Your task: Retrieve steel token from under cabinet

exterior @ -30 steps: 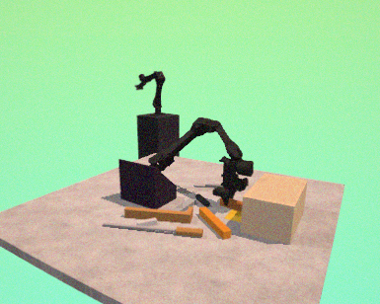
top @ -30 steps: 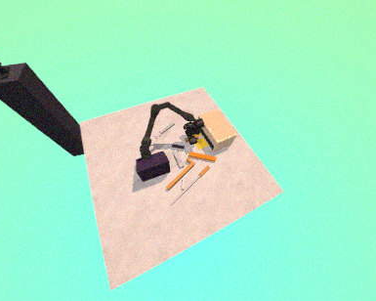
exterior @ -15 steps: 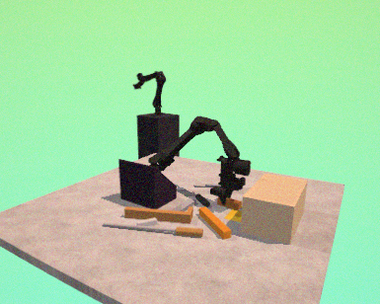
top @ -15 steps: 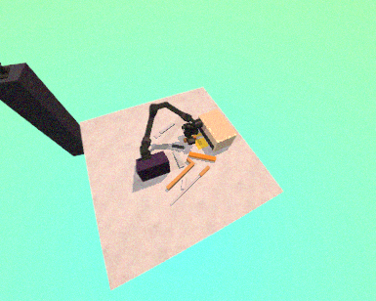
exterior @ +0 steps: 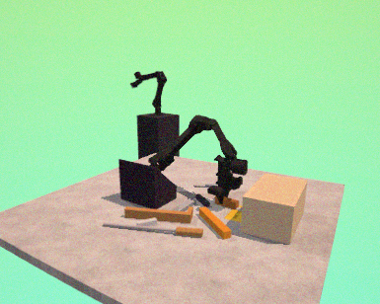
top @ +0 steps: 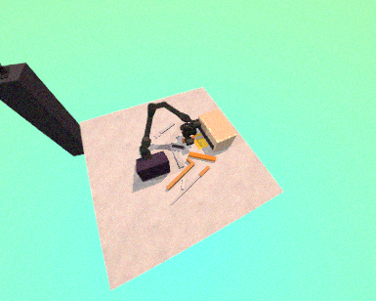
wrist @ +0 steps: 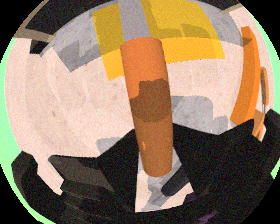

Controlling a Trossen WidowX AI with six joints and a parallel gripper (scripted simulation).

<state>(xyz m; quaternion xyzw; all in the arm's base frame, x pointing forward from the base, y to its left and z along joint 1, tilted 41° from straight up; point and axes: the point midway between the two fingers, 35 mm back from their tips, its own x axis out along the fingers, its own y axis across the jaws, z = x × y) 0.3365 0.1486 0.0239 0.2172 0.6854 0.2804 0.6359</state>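
Now: the dark-handled tool 12 cm behind my gripper tip and 3 cm to the right of it. From my gripper tip the other things lie so: orange bar: 19 cm to the right, 8 cm ahead, 1 cm above.
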